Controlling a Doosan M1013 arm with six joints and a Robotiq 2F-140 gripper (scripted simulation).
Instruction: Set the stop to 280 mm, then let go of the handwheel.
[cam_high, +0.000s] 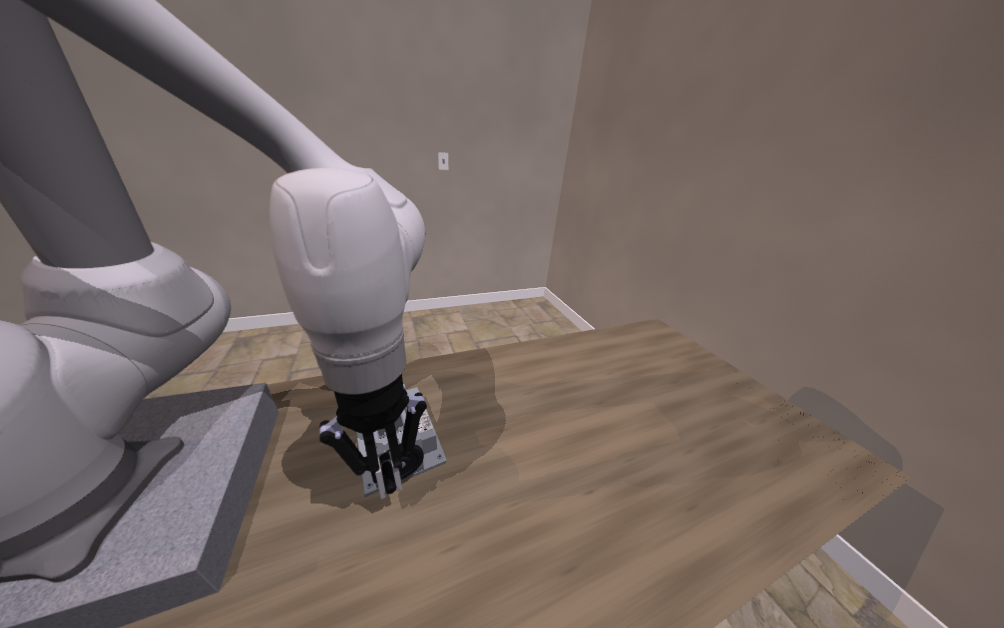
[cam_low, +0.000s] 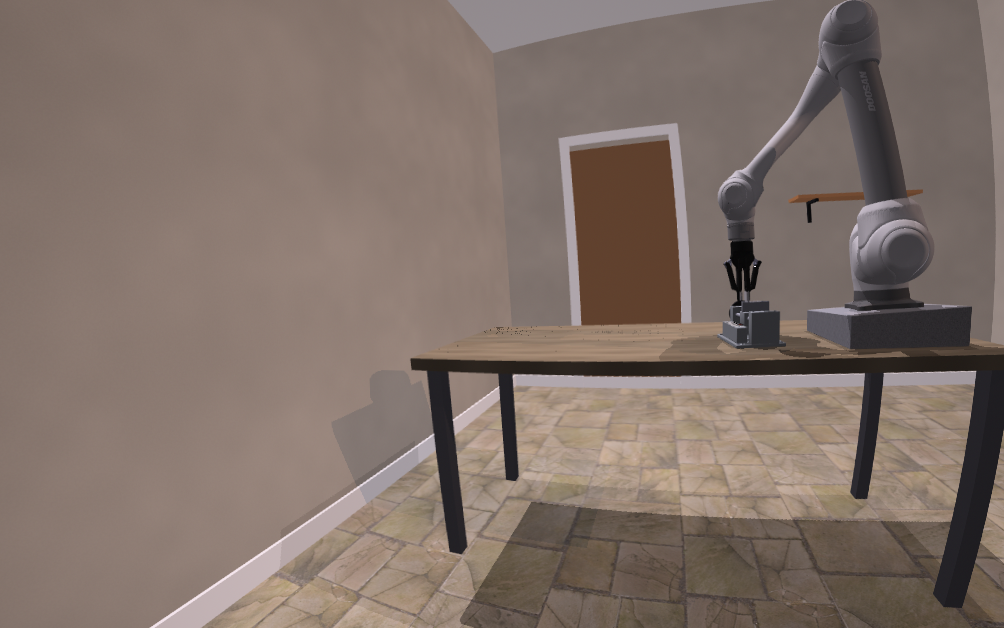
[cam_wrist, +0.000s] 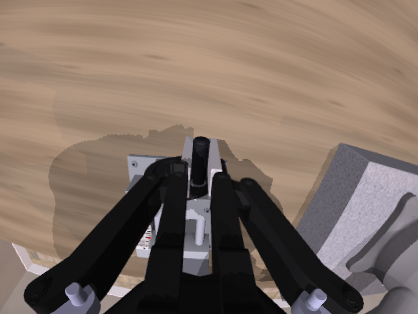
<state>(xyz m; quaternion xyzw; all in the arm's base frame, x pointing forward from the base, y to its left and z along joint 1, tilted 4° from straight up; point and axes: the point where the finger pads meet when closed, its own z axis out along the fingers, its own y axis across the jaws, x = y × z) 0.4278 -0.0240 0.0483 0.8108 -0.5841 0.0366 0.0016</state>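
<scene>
My hand is 2 cm to the right of the handwheel and 2 cm above it.
</scene>
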